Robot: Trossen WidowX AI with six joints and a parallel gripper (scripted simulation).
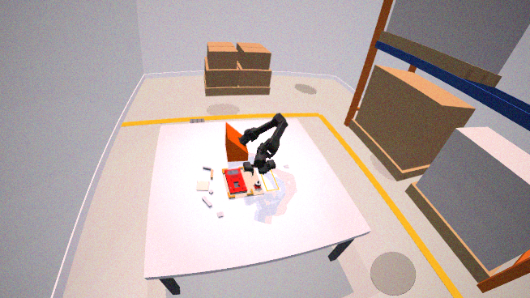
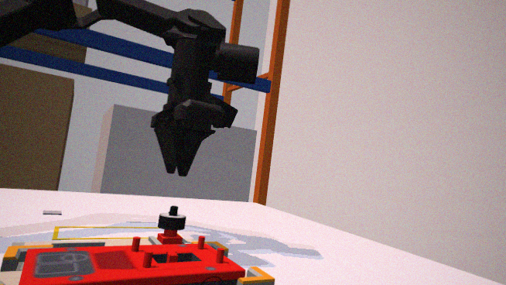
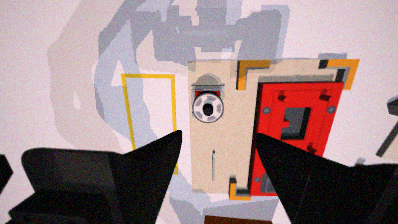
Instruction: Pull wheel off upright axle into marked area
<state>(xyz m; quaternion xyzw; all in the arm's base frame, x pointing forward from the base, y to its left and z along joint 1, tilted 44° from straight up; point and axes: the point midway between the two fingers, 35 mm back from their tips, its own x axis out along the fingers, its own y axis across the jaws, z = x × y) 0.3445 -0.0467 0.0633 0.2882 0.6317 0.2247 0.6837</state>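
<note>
Now: gripper tip 70 mm above the dark wheel, 10 mm to the right of it and 10 mm short of it.
</note>
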